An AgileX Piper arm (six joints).
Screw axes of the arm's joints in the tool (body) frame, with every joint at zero. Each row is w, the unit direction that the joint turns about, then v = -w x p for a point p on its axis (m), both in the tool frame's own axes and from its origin. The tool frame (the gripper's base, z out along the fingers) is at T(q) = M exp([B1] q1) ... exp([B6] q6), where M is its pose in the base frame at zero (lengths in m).
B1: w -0.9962 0 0.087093 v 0 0.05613 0
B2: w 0 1 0 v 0.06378 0 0.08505
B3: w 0 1 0 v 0.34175 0 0.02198
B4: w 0 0 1 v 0 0 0
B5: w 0 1 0 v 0.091 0 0
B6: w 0 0 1 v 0 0 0
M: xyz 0.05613 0 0.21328 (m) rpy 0 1.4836 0 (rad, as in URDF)
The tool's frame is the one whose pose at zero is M.
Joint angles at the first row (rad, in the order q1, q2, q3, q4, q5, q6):
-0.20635, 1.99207, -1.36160, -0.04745, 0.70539, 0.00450
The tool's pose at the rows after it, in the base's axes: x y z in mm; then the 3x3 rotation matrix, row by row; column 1 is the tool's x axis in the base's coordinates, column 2 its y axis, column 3 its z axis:
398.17 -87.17 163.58; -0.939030 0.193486 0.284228; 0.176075 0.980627 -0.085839; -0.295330 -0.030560 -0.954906
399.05 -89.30 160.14; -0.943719 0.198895 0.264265; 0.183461 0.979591 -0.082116; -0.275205 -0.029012 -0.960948
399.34 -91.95 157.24; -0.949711 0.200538 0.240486; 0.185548 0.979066 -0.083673; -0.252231 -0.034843 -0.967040
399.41 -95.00 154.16; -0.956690 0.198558 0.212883; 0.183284 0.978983 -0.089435; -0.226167 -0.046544 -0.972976
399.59 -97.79 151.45; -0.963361 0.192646 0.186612; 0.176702 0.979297 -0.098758; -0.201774 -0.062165 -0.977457
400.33 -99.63 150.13; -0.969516 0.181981 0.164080; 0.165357 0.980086 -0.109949; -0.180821 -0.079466 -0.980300
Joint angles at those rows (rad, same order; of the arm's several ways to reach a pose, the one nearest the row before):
-0.21001, 2.01019, -1.37588, -0.03731, 0.72357, 0.00441
-0.21484, 2.02472, -1.38771, -0.03536, 0.74190, 0.00412
-0.21982, 2.03774, -1.39956, -0.04223, 0.76442, 0.00447
-0.22470, 2.05152, -1.41205, -0.05601, 0.78966, 0.00493
-0.22806, 2.06452, -1.42444, -0.07439, 0.81343, 0.00540
-0.22849, 2.07546, -1.43888, -0.09427, 0.83737, 0.00449

